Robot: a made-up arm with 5 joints.
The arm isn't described. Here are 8 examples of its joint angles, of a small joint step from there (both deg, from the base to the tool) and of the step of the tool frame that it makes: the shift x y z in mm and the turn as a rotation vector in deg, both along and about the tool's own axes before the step.
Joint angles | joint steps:
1: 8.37 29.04 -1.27 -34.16 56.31 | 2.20 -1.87 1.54 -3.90 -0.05
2: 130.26 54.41 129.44 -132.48 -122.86 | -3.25 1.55 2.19 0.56 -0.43
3: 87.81 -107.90 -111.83 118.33 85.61 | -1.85 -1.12 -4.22 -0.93 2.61
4: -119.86 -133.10 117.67 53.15 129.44 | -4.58 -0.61 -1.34 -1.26 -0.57
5: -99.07 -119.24 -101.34 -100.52 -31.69 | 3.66 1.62 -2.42 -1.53 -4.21
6: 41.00 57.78 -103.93 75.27 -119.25 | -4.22 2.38 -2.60 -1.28 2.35
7: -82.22 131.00 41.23 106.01 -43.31 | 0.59 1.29 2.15 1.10 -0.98
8: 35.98 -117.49 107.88 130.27 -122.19 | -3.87 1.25 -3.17 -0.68 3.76
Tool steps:
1: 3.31 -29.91 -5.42 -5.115 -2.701 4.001
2: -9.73 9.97 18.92 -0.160 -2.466 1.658
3: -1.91 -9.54 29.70 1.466 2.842 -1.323
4: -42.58 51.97 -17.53 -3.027 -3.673 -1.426
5: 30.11 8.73 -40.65 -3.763 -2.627 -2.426
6: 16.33 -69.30 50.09 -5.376 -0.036 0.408
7: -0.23 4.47 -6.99 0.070 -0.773 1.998
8: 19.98 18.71 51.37 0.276 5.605 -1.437
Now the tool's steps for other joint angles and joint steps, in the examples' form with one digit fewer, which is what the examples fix.
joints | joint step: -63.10 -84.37 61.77 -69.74 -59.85 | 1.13 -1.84 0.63 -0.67 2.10
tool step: -2.7 -7.0 27.2 -0.59 3.27 1.31
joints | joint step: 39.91 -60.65 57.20 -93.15 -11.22 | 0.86 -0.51 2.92 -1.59 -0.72
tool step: -9.5 -22.6 3.6 0.16 -0.46 3.80
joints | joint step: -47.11 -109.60 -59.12 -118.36 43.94 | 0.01 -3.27 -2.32 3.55 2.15
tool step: 22.6 22.2 -4.1 2.23 0.34 -6.08
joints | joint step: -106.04 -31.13 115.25 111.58 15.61 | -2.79 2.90 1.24 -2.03 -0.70
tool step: -6.0 18.0 -36.3 -3.29 2.41 3.92
